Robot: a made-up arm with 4 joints.
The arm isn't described. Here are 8 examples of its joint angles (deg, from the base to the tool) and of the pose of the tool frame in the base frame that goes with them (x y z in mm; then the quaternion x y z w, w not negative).
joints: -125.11 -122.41 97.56 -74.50
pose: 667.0 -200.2 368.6 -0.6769 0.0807 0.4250 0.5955
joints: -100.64 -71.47 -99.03 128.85
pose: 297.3 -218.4 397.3 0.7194 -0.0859 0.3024 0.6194
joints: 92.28 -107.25 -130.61 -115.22
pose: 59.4 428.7 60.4 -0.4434 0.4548 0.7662 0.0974
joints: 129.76 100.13 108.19 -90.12
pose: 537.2 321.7 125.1 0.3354 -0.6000 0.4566 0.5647
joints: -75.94 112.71 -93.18 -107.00
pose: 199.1 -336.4 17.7 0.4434 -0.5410 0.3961 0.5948
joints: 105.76 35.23 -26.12 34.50
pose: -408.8 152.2 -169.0 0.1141 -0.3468 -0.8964 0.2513
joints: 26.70 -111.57 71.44 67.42
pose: -492.8 -25.7 625.2 0.7436 -0.0742 0.6631 0.0424
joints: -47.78 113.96 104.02 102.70
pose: -469.4 -275.4 -216.4 -0.2838 0.6085 0.4317 0.6024
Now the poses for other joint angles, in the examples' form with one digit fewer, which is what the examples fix.
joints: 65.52 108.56 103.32 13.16
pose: 118 700 -107 0.654 0.189 0.263 0.684
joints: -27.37 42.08 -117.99 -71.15
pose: -227 -538 276 -0.127 -0.811 0.163 0.547
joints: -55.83 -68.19 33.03 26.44
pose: 415 -465 328 -0.560 -0.176 0.047 0.808
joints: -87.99 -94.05 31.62 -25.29
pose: 500 -95 349 -0.698 -0.208 0.438 0.527
